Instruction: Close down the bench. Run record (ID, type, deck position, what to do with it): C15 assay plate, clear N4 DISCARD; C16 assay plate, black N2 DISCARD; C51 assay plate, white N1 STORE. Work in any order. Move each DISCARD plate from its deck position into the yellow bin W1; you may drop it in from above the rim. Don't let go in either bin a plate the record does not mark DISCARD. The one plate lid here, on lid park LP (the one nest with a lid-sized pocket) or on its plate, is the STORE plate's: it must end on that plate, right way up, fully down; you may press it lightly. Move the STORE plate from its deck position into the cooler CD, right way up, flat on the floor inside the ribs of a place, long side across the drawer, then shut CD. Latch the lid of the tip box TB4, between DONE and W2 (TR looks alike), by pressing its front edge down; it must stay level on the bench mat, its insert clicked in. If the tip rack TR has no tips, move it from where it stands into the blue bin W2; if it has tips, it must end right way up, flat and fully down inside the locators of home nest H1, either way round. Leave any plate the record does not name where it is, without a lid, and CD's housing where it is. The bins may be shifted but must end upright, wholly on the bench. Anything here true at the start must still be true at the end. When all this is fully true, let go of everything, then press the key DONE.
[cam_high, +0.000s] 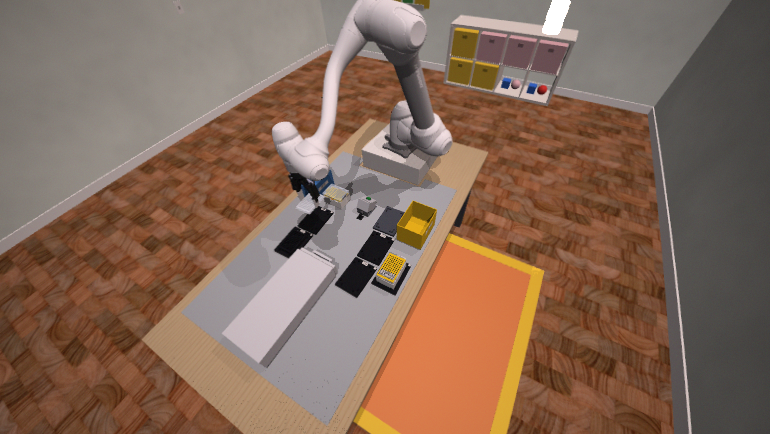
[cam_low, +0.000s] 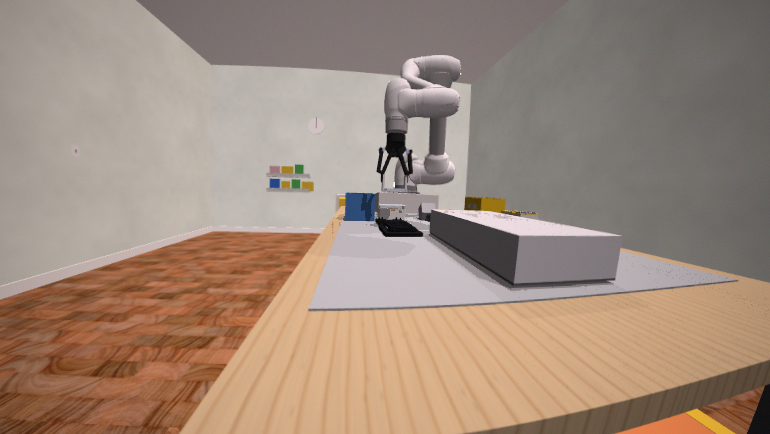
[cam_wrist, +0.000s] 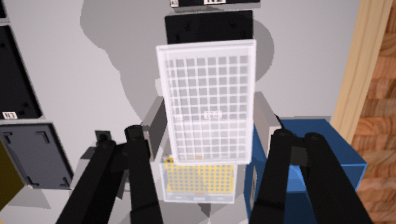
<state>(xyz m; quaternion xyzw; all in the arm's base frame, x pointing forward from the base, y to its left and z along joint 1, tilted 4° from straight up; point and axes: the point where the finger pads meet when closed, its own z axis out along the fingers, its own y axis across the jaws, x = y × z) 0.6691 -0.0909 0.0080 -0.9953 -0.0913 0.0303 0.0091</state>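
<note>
Now: hand 25 cm past the yellow bin W1, 47 cm to the right of it and 12 cm above it. From my hand the other things lie so: black nest N4: 16 cm below; then tip box TB4: 17 cm behind, 1 cm to the right, 12 cm below; then pale plate: 2 cm below.
</note>
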